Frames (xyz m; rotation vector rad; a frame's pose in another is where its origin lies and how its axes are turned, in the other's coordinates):
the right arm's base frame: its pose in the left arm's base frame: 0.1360 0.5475 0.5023 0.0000 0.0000 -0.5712
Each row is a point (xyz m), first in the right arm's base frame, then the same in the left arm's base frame.
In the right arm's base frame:
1: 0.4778 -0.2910 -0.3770
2: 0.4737 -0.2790 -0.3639
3: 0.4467 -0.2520 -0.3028
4: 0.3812 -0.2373 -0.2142
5: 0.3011 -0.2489 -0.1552
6: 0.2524 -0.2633 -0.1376
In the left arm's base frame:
1: 0.3806 0.0444 0.1253
2: 0.3837 0.0567 0.1384
3: 0.3755 0.0940 0.1995
4: 0.3284 0.1418 0.2881
5: 0.2547 0.1753 0.3471
6: 0.2060 0.1895 0.3647

